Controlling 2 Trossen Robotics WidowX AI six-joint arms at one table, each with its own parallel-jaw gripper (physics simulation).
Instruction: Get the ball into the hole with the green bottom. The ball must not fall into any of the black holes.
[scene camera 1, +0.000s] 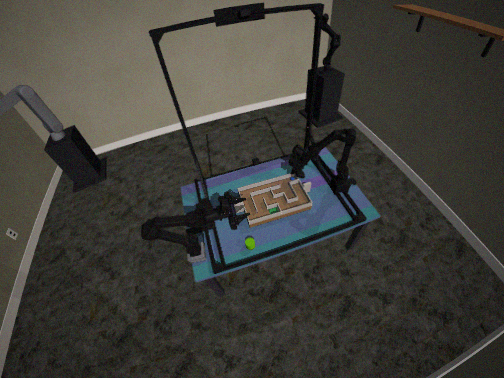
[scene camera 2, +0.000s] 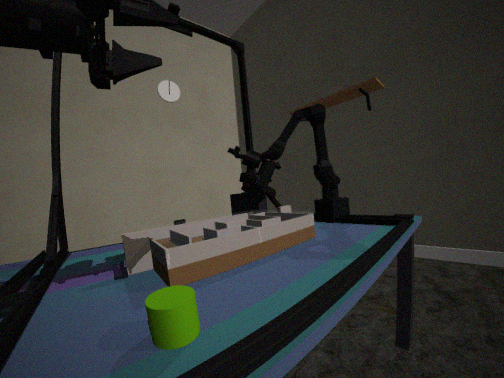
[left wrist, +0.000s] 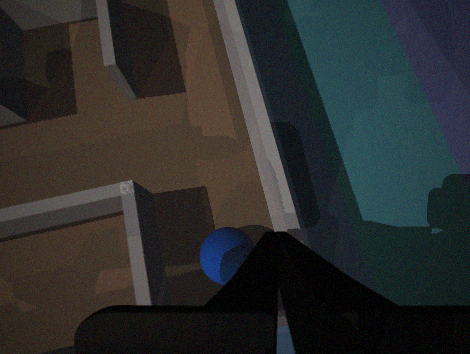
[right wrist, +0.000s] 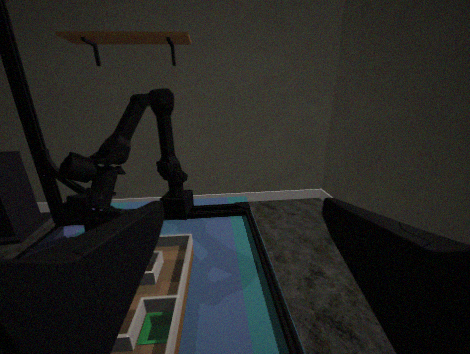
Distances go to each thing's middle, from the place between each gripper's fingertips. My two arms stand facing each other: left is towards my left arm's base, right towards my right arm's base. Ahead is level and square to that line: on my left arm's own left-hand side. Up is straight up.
I see my left gripper 190 mm to the left of the wooden maze board (scene camera 2: 181, 253), 100 mm short of it and 40 mm above it. From my left hand the other things lie so: green cylinder (scene camera 2: 172, 313) (470 mm to the right, 320 mm ahead, 60 mm below).
I see the green cylinder 2 cm ahead of my right hand, 3 cm to the right of it and 34 cm below it. Round my right hand: wooden maze board (20 cm behind, 25 cm to the left, 32 cm below).
